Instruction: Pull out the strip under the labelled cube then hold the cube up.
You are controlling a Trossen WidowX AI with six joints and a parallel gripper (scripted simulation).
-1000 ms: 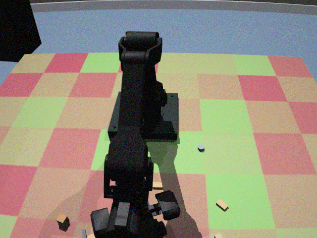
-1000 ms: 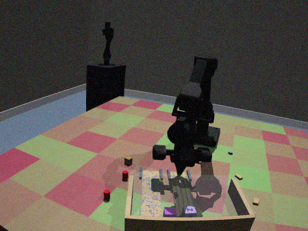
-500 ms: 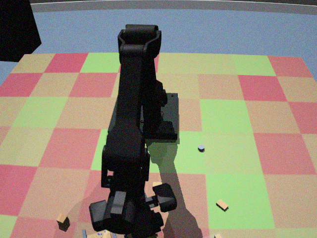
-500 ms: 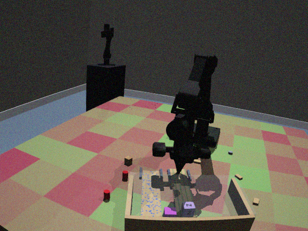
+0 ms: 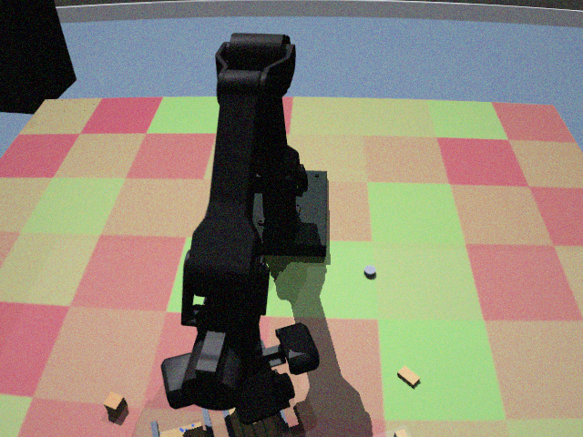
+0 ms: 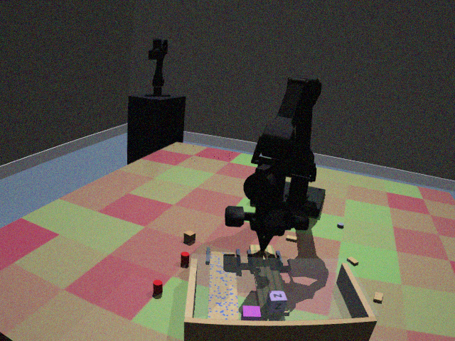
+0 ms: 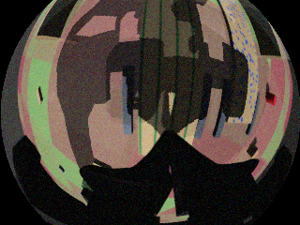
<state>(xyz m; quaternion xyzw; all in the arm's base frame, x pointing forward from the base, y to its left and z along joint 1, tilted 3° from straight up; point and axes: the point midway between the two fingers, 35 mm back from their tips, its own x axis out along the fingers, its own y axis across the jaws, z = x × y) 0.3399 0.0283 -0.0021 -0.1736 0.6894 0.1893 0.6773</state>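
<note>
My gripper tip is 9 cm short of the striped strip and 5 cm to the right of it. Round my gripper tip: tan cube 17 cm to the right, 5 cm ahead.
</note>
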